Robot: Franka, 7 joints.
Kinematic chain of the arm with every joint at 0, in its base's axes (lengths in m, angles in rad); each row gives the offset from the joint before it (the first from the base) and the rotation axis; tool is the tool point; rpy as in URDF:
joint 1: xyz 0 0 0.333 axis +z
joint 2: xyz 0 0 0 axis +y
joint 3: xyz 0 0 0.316 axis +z
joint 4: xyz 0.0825 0 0 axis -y
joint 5: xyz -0.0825 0 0.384 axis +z
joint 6: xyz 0 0 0 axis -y
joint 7: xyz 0.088 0 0 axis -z
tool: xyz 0 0 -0.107 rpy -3.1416 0 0
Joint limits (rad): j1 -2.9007..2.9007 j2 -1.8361..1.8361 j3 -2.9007..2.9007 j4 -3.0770..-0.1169 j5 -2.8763..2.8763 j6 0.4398..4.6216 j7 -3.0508..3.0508
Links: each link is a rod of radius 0.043 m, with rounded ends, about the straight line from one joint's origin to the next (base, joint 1, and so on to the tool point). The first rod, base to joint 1, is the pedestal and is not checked.
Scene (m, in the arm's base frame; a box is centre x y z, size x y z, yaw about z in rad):
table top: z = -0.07
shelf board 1: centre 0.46 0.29 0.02 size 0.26 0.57 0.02 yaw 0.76
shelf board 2: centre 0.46 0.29 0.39 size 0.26 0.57 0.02 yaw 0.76
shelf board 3: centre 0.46 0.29 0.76 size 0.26 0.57 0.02 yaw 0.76
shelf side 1: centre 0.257 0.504 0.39 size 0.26 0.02 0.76 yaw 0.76
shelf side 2: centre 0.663 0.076 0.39 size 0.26 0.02 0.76 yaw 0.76
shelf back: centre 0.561 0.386 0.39 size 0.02 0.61 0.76 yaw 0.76
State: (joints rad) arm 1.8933 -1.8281 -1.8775 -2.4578 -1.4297 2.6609 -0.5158
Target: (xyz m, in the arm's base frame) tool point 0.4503 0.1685 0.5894
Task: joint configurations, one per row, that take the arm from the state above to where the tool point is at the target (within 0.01 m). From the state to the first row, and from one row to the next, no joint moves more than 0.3 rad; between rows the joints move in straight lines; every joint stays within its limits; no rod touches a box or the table.
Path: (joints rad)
1: 1.6408 -1.6921 -1.9348 -2.6438 -1.4516 2.6708 -0.5158
2: 1.3883 -1.5561 -1.9922 -2.8298 -1.4734 2.6807 -0.5158
3: 1.1357 -1.4202 -2.0495 -3.0159 -1.4953 2.6906 -0.5158
4: 1.2579 -1.5242 -1.8099 -2.9268 -1.4959 2.7566 -0.5158
5: 1.3800 -1.6281 -1.5703 -2.8377 -1.4966 2.8226 -0.5158
6: 1.5021 -1.7321 -1.3307 -2.7487 -1.4972 2.8886 -0.5158
7: 1.6243 -1.8361 -1.0911 -2.6596 -1.4979 2.9546 -0.5158
8: 1.8535 -1.7244 -1.1239 -2.4547 -1.4544 2.8764 -0.5158
9: 2.0828 -1.6127 -1.1568 -2.2499 -1.4108 2.7982 -0.5158

